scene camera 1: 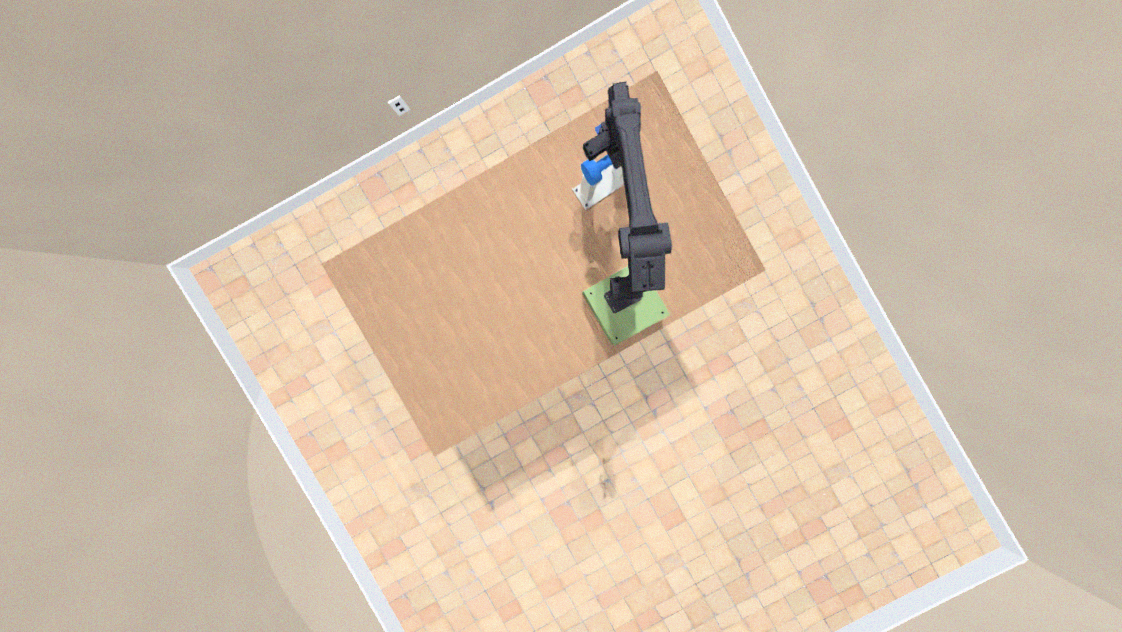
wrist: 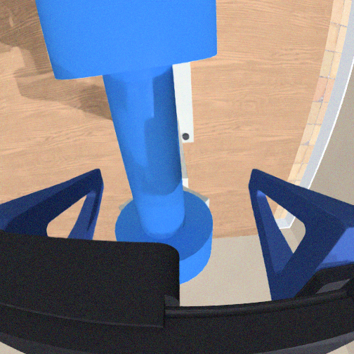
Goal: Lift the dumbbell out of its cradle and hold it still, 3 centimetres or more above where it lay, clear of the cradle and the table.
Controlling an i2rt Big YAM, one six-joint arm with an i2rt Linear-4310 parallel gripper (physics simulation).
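Pixels of known places: arm's base, origin of its link: (scene camera 1: 622, 296).
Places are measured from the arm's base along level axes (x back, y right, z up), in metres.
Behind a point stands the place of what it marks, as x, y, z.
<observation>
The blue dumbbell (scene camera 1: 591, 171) @(-0.417, 0.074, 0.169) (wrist: 145, 130) rests on its white cradle (scene camera 1: 603, 189) @(-0.412, 0.154, -0.093) (wrist: 184, 105) near the table's upper edge. In the scene view the arm hides part of both. In the wrist view the dumbbell's handle runs lengthwise through the gap between the fingers, closer to the left finger, with one large head at the top and the other low down. My gripper (wrist: 175, 176) is open, with a dark blue finger on each side of the handle and space on both sides. The fingers' exact height against the handle is hard to tell.
The black arm (scene camera 1: 637, 180) @(-0.249, 0.072, 0.486) reaches over the wooden table (scene camera 1: 471, 314) @(-0.226, -0.561, -0.101) from its green base plate (scene camera 1: 639, 320) @(0.109, 0.014, 0.008). Table edges and the tiled floor (scene camera 1: 706, 471) lie beyond. A pale wall edge (wrist: 330, 130) shows at the right of the wrist view.
</observation>
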